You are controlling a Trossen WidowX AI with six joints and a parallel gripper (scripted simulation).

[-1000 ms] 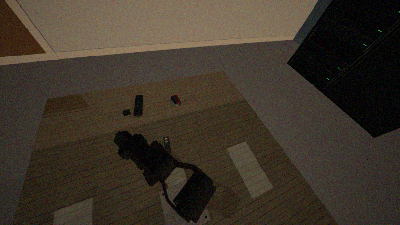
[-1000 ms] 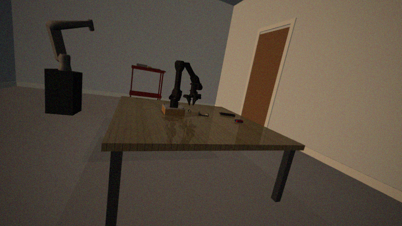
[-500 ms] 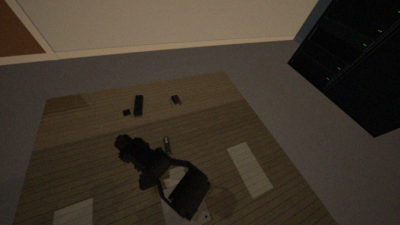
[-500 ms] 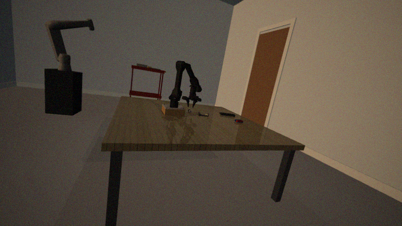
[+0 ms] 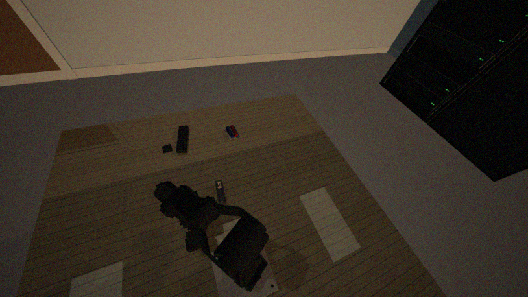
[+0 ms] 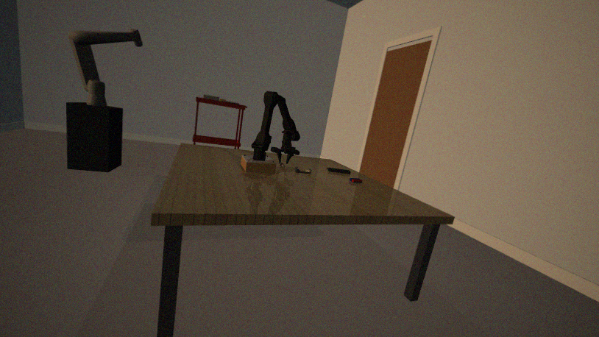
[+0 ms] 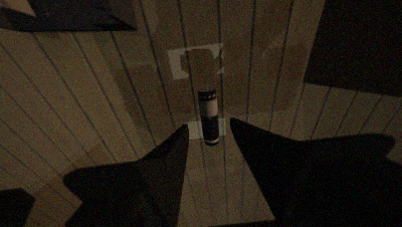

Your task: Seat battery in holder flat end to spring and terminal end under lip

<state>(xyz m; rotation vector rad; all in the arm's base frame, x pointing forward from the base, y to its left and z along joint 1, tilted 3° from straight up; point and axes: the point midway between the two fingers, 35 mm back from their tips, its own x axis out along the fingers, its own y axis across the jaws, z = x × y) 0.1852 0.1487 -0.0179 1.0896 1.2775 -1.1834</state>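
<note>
Now: gripper tip 1 cm above the battery. Also, from my gripper tip: long black bar 44 cm ahead, 4 cm to the left, 1 cm below.
</note>
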